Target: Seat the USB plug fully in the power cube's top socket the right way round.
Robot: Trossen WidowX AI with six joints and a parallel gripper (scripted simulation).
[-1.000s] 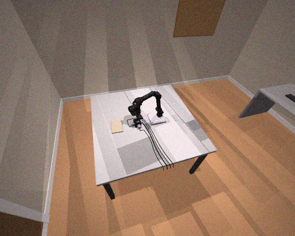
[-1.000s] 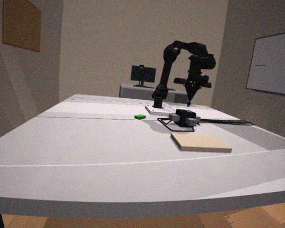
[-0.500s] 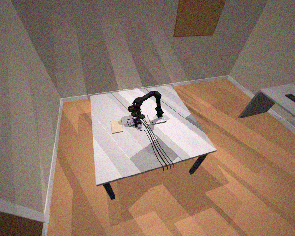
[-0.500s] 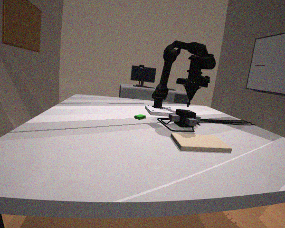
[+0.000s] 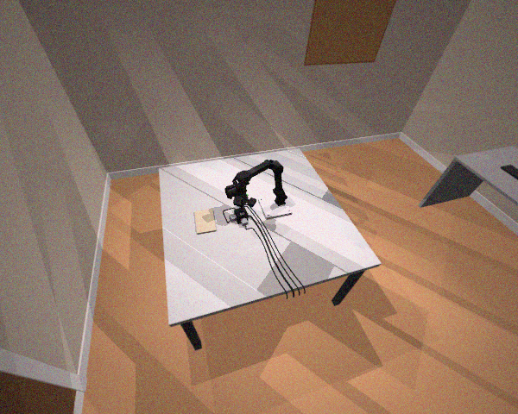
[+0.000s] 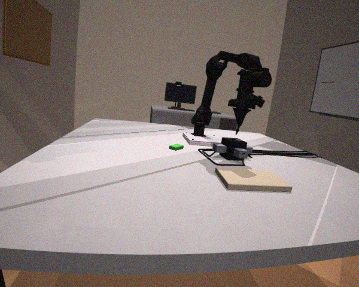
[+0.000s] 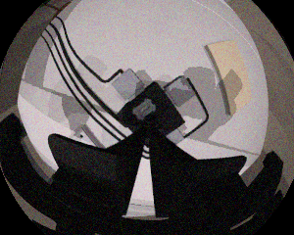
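My gripper tip is 20 mm above the USB plug. The rest, counted from my gripper tip: flat beige block 240 mm ahead, 90 mm to the right, 130 mm below; then small green block 120 mm behind, 220 mm to the right, 130 mm below.
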